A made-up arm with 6 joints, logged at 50 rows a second.
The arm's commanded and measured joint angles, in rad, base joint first. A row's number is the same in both.
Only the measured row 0 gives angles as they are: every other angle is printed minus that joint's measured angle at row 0.
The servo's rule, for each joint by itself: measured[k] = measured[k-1] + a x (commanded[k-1-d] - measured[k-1]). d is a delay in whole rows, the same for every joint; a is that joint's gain. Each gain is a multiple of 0.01, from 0.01 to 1. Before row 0 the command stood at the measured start. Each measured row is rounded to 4 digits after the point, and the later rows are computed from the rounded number. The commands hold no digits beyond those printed.
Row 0, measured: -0.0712, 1.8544, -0.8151, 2.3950, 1.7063, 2.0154
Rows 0 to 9, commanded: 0.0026, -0.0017, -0.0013, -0.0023, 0.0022, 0.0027; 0.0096, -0.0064, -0.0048, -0.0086, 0.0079, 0.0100; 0.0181, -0.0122, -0.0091, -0.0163, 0.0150, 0.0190; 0.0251, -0.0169, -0.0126, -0.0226, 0.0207, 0.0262; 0.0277, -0.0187, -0.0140, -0.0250, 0.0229, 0.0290; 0.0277, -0.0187, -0.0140, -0.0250, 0.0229, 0.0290; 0.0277, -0.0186, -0.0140, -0.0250, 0.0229, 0.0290; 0.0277, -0.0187, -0.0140, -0.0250, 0.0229, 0.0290; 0.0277, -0.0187, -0.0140, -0.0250, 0.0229, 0.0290; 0.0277, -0.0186, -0.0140, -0.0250, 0.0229, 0.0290
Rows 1 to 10, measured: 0.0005, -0.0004, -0.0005, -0.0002, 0.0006, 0.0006; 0.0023, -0.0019, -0.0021, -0.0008, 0.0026, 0.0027; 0.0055, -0.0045, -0.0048, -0.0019, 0.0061, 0.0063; 0.0094, -0.0076, -0.0078, -0.0033, 0.0102, 0.0107; 0.0131, -0.0104, -0.0102, -0.0048, 0.0138, 0.0147; 0.0160, -0.0125, -0.0116, -0.0062, 0.0163, 0.0178; 0.0183, -0.0140, -0.0125, -0.0075, 0.0181, 0.0203; 0.0202, -0.0152, -0.0131, -0.0087, 0.0194, 0.0222; 0.0217, -0.0161, -0.0134, -0.0098, 0.0204, 0.0237; 0.0229, -0.0167, -0.0136, -0.0109, 0.0211, 0.0249
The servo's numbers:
d 0
a 0.20 0.25 0.38 0.07 0.28 0.22

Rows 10 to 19, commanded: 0.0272, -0.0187, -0.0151, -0.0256, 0.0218, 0.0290; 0.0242, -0.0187, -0.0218, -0.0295, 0.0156, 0.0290; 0.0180, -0.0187, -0.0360, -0.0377, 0.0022, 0.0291; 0.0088, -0.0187, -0.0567, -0.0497, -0.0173, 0.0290; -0.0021, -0.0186, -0.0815, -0.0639, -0.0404, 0.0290; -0.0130, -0.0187, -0.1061, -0.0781, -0.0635, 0.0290; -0.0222, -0.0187, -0.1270, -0.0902, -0.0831, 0.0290; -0.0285, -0.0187, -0.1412, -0.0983, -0.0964, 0.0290; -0.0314, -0.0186, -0.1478, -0.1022, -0.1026, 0.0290; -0.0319, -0.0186, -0.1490, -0.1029, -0.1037, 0.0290
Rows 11 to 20, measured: 0.0238, -0.0172, -0.0142, -0.0119, 0.0213, 0.0258; 0.0239, -0.0176, -0.0171, -0.0131, 0.0197, 0.0265; 0.0227, -0.0179, -0.0243, -0.0148, 0.0148, 0.0271; 0.0199, -0.0181, -0.0366, -0.0172, 0.0058, 0.0275; 0.0155, -0.0182, -0.0537, -0.0205, -0.0071, 0.0278; 0.0098, -0.0183, -0.0736, -0.0245, -0.0229, 0.0281; 0.0034, -0.0184, -0.0939, -0.0291, -0.0398, 0.0283; -0.0030, -0.0185, -0.1119, -0.0339, -0.0556, 0.0285; -0.0087, -0.0185, -0.1255, -0.0387, -0.0688, 0.0286; -0.0133, -0.0185, -0.1344, -0.0432, -0.0786, 0.0287
